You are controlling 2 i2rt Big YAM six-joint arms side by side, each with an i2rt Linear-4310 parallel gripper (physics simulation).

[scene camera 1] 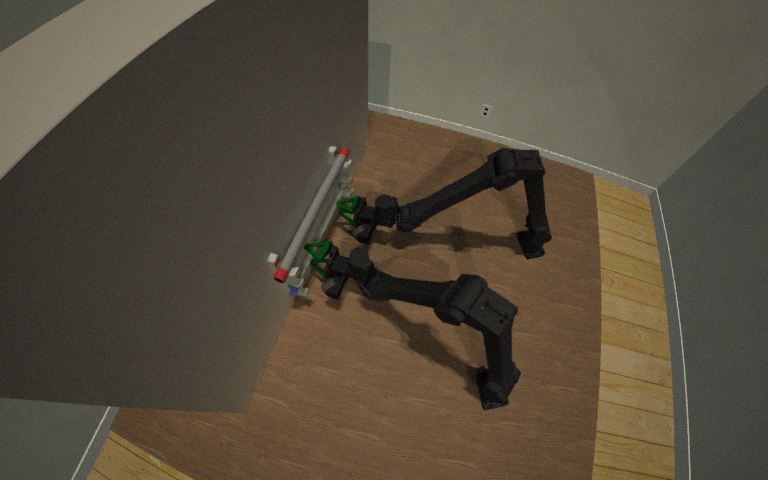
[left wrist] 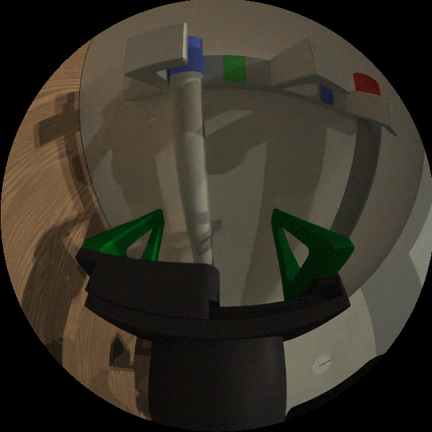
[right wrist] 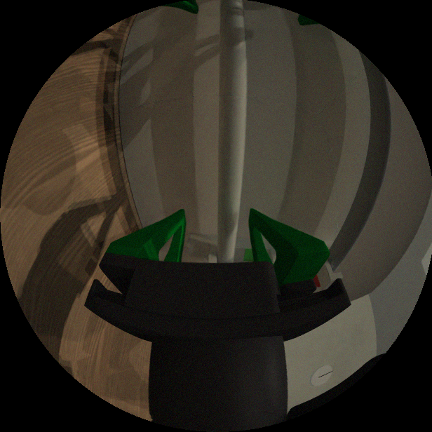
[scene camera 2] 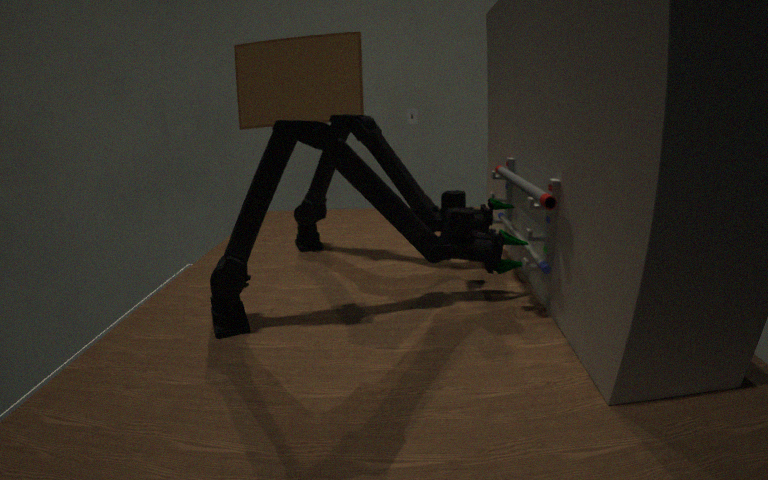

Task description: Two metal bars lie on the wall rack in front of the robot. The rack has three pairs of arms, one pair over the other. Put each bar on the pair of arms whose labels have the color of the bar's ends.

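Frame: origin at the left arm's base, x ahead, y left, z up, level; centimetres.
Where they show: left gripper, between the fingertips: (scene camera 1: 306,253) (scene camera 2: 513,221); right gripper, between the fingertips: (scene camera 1: 338,207) (scene camera 2: 525,254); left arm's base, origin of its link: (scene camera 1: 491,389) (scene camera 2: 308,245); right arm's base, origin of its link: (scene camera 1: 529,244) (scene camera 2: 230,324).
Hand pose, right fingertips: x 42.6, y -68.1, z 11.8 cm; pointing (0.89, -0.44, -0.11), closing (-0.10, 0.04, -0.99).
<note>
Things, the pixels of their top centre, and the offset from my right fingertips. "*": a spot on its surface instead.
- thicker grey bar with red ends, centre of its top: (scene camera 2: 520,177) (scene camera 1: 314,204) dx +6.2, dy +10.8, dz +18.0 cm
- rack, a spot on its surface: (scene camera 2: 557,182) * dx -0.6, dy -9.7, dz +20.5 cm
The thicker grey bar with red ends (scene camera 1: 314,212) (scene camera 2: 523,183) (left wrist: 368,160) (right wrist: 381,115) lies on the top pair of arms of the rack (scene camera 2: 557,182) (left wrist: 260,73), beside red labels. The thinner bar with blue ends (scene camera 1: 293,290) (scene camera 2: 538,257) (left wrist: 189,120) (right wrist: 232,125) lies on the bottom pair, which has green labels (scene camera 2: 546,249) (left wrist: 235,68). The middle pair has blue labels (scene camera 2: 548,219) (left wrist: 326,94). My left gripper (scene camera 1: 309,254) (left wrist: 217,214) is wide open close to the thin bar, which runs between its fingers in its wrist view. My right gripper (scene camera 1: 339,207) (scene camera 2: 523,253) (right wrist: 216,215) is partly open around the same bar's line, not gripping it.
The rack hangs on the grey wall block (scene camera 1: 169,226) (scene camera 2: 594,141). The two grippers are close side by side along the bar; fingertips of the left one show at the top of the right wrist view. A middle rack arm (left wrist: 292,67) sticks out above the thin bar.
</note>
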